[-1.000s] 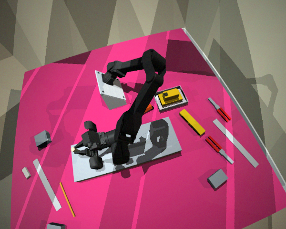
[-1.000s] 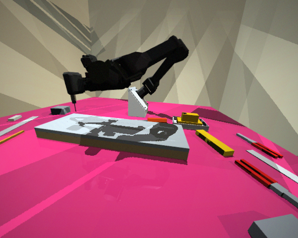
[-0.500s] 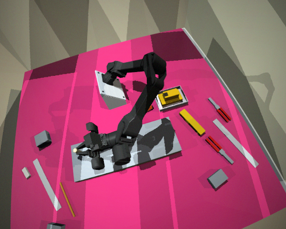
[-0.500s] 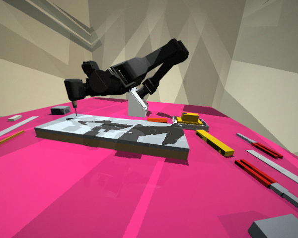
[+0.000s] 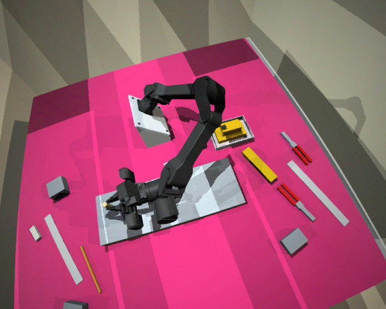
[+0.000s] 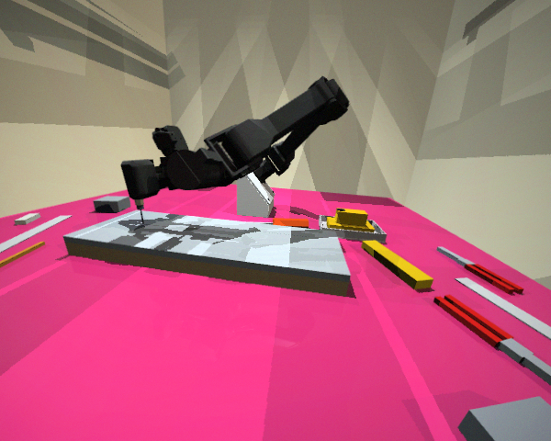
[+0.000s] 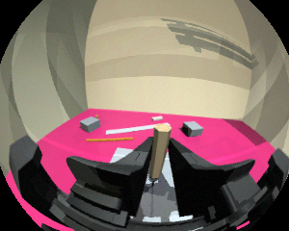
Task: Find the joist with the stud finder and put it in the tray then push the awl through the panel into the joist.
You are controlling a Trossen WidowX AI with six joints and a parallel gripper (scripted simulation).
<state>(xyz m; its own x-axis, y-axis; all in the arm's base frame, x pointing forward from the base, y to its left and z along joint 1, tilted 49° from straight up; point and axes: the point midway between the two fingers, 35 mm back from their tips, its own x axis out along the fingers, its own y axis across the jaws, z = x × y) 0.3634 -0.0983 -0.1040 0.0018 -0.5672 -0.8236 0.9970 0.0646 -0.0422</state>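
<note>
Right now the awl is 50 mm below my gripper tip and 10 mm to the left of it. Also, from my gripper tip: pencil 160 mm ahead, 150 mm to the right, 140 mm below; then yellow stud finder 470 mm to the left, 210 mm behind, 100 mm below; then white eraser 370 mm to the right, 140 mm below, 20 mm behind.
</note>
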